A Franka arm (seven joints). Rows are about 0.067 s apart.
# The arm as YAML. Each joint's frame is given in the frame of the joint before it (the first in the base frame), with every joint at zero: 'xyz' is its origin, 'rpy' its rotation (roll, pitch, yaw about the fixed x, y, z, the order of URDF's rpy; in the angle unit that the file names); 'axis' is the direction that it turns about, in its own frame. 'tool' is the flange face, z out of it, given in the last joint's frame.
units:
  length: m
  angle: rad
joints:
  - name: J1
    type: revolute
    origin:
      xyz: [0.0, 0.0, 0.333]
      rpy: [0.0, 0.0, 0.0]
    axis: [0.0, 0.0, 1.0]
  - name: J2
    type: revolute
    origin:
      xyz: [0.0, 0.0, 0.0]
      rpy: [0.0, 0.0, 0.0]
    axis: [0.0, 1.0, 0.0]
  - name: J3
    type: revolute
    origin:
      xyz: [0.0, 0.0, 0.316]
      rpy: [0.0, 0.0, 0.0]
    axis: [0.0, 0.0, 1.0]
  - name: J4
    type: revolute
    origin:
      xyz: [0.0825, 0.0, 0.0]
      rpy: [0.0, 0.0, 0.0]
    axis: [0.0, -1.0, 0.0]
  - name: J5
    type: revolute
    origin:
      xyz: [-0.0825, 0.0, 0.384]
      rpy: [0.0, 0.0, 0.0]
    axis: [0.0, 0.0, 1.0]
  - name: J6
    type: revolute
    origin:
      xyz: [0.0, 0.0, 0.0]
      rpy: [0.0, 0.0, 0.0]
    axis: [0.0, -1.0, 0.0]
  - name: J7
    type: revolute
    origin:
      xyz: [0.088, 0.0, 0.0]
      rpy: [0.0, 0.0, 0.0]
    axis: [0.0, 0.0, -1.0]
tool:
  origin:
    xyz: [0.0, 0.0, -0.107]
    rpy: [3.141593, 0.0, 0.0]
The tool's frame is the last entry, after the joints.
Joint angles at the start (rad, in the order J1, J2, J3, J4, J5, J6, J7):
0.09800, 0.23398, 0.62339, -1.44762, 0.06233, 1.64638, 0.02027
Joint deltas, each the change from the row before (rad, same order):
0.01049, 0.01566, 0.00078, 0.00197, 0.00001, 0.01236, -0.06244
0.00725, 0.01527, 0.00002, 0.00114, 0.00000, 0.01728, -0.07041
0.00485, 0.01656, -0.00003, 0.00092, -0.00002, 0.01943, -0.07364
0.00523, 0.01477, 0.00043, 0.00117, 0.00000, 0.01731, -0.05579
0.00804, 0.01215, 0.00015, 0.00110, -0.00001, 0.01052, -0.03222
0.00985, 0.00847, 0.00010, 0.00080, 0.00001, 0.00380, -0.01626
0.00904, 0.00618, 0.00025, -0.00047, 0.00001, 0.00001, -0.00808
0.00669, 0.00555, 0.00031, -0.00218, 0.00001, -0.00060, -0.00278
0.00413, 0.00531, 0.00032, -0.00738, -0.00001, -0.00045, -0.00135
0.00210, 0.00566, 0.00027, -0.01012, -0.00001, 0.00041, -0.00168
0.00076, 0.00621, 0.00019, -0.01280, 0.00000, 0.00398, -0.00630
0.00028, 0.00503, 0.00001, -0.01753, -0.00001, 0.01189, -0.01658
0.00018, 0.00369, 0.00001, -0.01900, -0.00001, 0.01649, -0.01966
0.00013, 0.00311, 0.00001, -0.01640, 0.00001, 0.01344, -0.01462
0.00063, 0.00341, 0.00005, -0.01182, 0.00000, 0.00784, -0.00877
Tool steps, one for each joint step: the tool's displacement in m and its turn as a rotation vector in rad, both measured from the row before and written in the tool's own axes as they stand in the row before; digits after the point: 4 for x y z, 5 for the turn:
0.0046, -0.0033, 0.0069, 0.00915, -0.00035, -0.07094
0.0050, -0.0006, 0.0064, 0.00834, 0.00526, -0.07485
0.0051, 0.0016, 0.0067, 0.00837, 0.00728, -0.07526
0.0045, 0.0009, 0.0061, 0.00715, 0.00705, -0.05840
0.0038, -0.0013, 0.0059, 0.00678, 0.00173, -0.03770
0.0031, -0.0034, 0.0051, 0.00607, -0.00302, -0.02415
0.0023, -0.0038, 0.0048, 0.00575, -0.00626, -0.01572
0.0016, -0.0026, 0.0050, 0.00574, -0.00756, -0.00823
0.0006, -0.0011, 0.0069, 0.00675, -0.01166, -0.00408
0.0000, 0.0002, 0.0080, 0.00738, -0.01319, -0.00218
-0.0001, 0.0013, 0.0090, 0.00745, -0.01232, -0.00518
0.0000, 0.0016, 0.0099, 0.00553, -0.00842, -0.01479
0.0001, 0.0014, 0.0095, 0.00355, -0.00458, -0.01796
-0.0001, 0.0011, 0.0083, 0.00335, -0.00460, -0.01315
-0.0001, 0.0007, 0.0068, 0.00408, -0.00580, -0.00805

